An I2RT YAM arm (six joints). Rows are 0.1 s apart.
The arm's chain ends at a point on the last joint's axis. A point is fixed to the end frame.
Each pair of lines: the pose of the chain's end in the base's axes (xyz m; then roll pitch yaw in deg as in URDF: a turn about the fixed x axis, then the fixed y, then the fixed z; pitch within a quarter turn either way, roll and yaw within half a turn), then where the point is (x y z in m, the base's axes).
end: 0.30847 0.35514 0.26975 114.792 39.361 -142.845
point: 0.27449 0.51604 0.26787
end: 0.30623 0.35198 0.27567 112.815 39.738 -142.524
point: 0.26783 0.51187 0.27822
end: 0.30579 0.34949 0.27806 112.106 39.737 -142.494
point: 0.26606 0.50903 0.28204
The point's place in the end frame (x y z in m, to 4 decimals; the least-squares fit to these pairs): -0.0530 0.0207 0.1543
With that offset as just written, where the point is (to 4 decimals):
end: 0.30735 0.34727 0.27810 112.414 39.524 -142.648
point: 0.2686 0.5071 0.2812
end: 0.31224 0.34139 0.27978 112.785 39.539 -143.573
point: 0.2767 0.5019 0.2822
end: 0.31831 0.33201 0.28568 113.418 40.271 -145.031
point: 0.2880 0.4936 0.2876
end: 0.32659 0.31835 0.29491 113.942 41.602 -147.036
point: 0.3029 0.4811 0.2974
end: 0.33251 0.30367 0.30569 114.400 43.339 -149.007
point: 0.3152 0.4672 0.3094
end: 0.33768 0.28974 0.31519 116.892 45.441 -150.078
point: 0.3283 0.4539 0.3169
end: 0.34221 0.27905 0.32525 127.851 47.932 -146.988
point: 0.3475 0.4429 0.3121
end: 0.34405 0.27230 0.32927 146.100 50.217 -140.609
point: 0.3739 0.4304 0.2954
